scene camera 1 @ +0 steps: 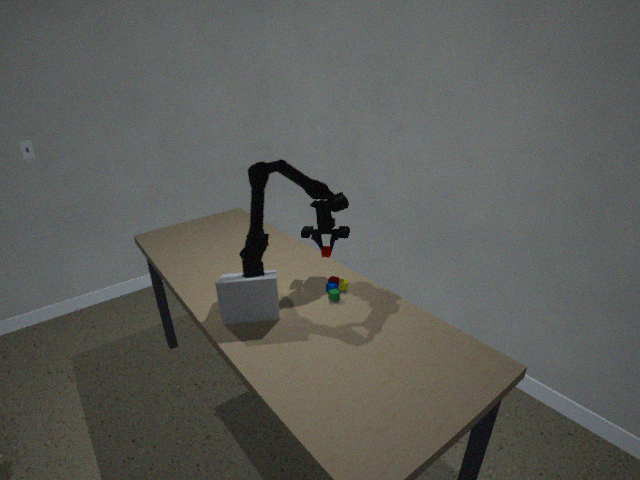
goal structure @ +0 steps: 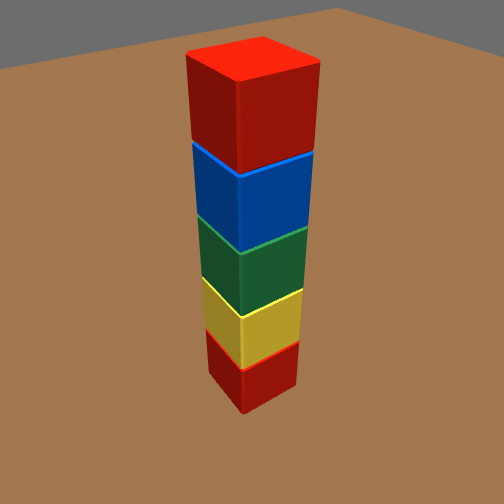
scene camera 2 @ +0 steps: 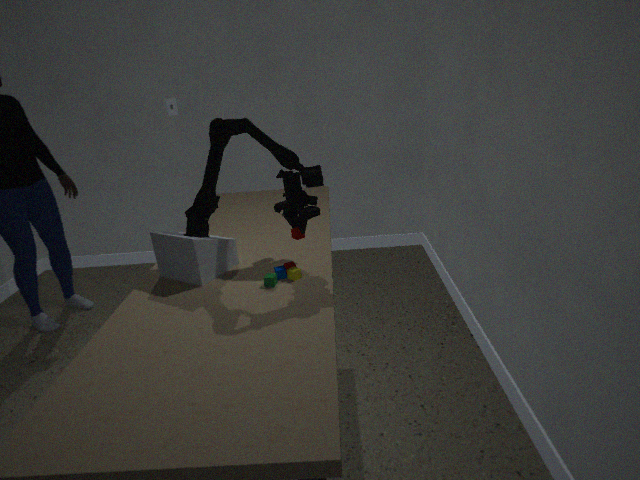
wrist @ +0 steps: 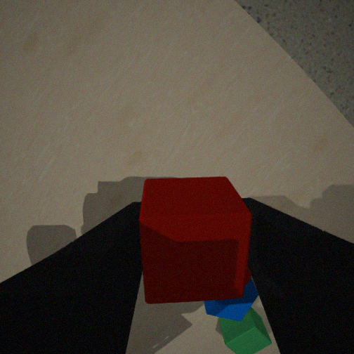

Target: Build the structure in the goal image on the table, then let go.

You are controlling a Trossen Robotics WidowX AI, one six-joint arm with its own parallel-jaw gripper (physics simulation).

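Places are measured from the arm's base along level axes (x back, y left, z down), in metres.
Where they show: gripper, fingertip midpoint: (scene camera 1: 326,251) (scene camera 2: 300,233); arm's base, link origin: (scene camera 1: 253,275) (scene camera 2: 196,236).
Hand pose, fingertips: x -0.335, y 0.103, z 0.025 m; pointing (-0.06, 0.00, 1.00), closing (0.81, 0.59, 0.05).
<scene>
Each offset is from my fingertips to the top centre of the thing. Level surfaces: height alone.
My gripper (scene camera 1: 326,248) (scene camera 2: 297,230) (wrist: 191,211) is shut on a red cube {dx +0.005, dy -0.006, dz -0.019 m} (scene camera 1: 326,251) (scene camera 2: 297,234) (wrist: 195,250) and holds it well above the table. On the table below stand a second red cube {dx +0.017, dy -0.093, dz +0.074 m} (scene camera 1: 333,280) (scene camera 2: 290,265), a blue cube {dx +0.041, dy -0.125, dz +0.074 m} (scene camera 1: 331,286) (scene camera 2: 280,272) (wrist: 232,306), a yellow cube {dx -0.007, dy -0.129, dz +0.074 m} (scene camera 1: 343,285) (scene camera 2: 294,273) and a green cube {dx +0.058, dy -0.179, dz +0.074 m} (scene camera 1: 334,295) (scene camera 2: 270,280) (wrist: 245,334). They are close together, the green one nearest scene camera 1. In the wrist view the held cube and finger hide most of the second red cube, and the yellow cube does not show.
The wooden table {dz +0.107 m} (scene camera 1: 361,392) (scene camera 2: 206,403) (wrist: 100,100) bears the arm's light grey base block (scene camera 1: 248,299) (scene camera 2: 180,258), left of the cubes. The table's far long edge runs behind the cubes near the wall. A person (scene camera 2: 25,180) stands at the left in scene camera 2.
</scene>
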